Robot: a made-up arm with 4 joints. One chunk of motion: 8 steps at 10 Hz.
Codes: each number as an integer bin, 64 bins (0 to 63) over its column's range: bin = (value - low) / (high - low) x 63, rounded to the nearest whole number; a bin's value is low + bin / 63 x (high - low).
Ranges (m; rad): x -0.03..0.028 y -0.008..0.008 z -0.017..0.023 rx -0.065..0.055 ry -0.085..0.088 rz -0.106..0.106
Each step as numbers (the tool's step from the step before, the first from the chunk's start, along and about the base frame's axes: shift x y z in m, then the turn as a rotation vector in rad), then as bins.
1 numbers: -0.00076 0.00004 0.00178 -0.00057 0.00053 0.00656
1 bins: 32 32 30 34 31 33
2 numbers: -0.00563 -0.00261 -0.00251 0.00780 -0.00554 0.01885
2 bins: 26 21 23 38 29 37
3 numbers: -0.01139 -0.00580 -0.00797 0.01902 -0.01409 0.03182
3 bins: 20 9 14 44 26 41
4 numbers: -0.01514 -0.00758 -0.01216 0.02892 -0.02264 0.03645
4 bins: 16 2 8 49 23 42
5 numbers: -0.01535 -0.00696 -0.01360 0.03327 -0.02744 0.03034
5 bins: 16 4 5 52 21 41
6 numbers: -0.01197 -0.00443 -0.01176 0.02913 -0.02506 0.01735
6 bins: 20 14 8 49 22 37
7 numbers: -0.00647 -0.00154 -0.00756 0.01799 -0.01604 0.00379
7 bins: 26 25 15 44 25 33
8 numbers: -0.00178 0.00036 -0.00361 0.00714 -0.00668 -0.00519
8 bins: 31 33 21 38 29 30
